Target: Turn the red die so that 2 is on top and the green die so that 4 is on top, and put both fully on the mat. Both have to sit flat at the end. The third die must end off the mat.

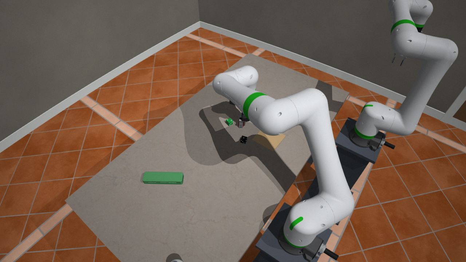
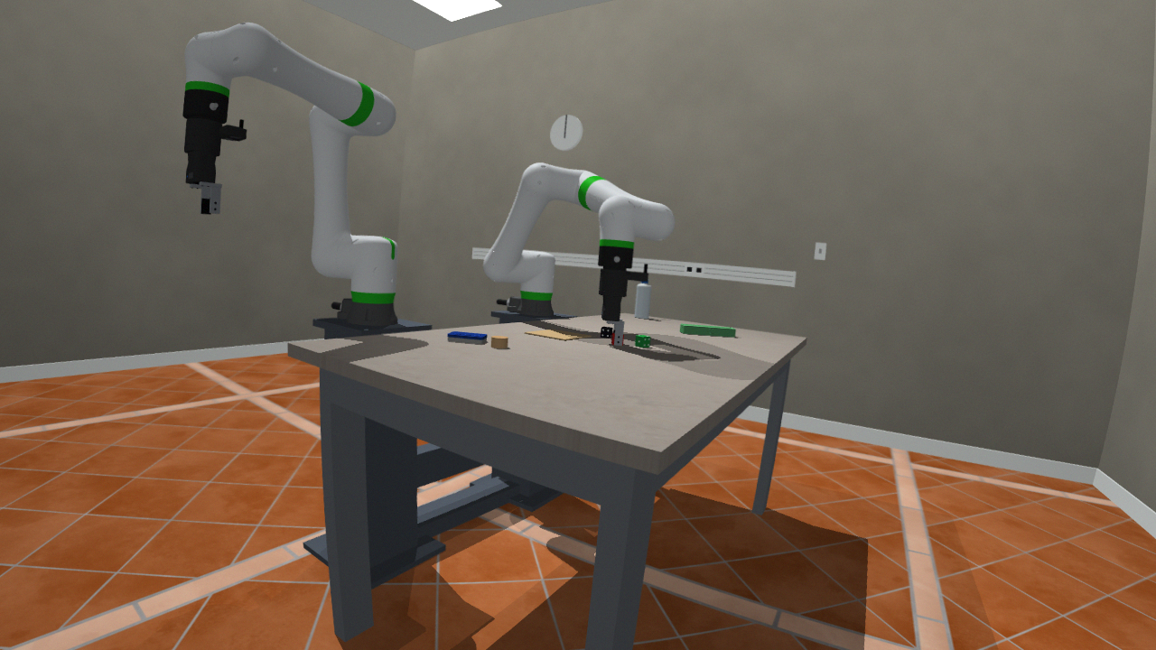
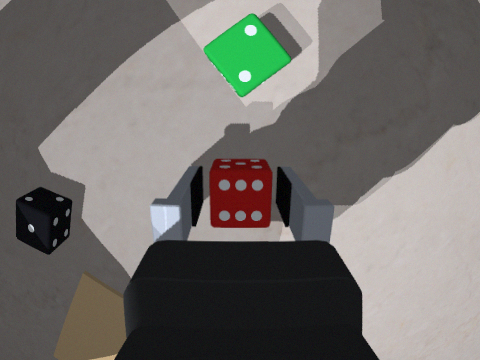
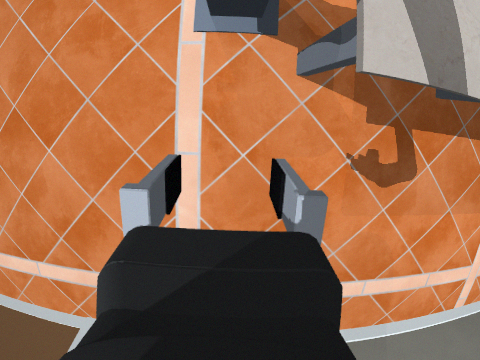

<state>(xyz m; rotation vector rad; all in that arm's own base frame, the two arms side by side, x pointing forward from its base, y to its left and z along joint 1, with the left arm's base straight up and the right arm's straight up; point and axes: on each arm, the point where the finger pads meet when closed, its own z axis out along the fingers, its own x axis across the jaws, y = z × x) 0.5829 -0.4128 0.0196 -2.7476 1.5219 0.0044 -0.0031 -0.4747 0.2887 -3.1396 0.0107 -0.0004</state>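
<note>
My left hand is right at the red die. Also, from my left hand: tan mat: 19 cm behind, 2 cm to the right, 2 cm below; green die: 6 cm ahead, 4 cm to the left; black die: 9 cm behind, 9 cm to the left.
</note>
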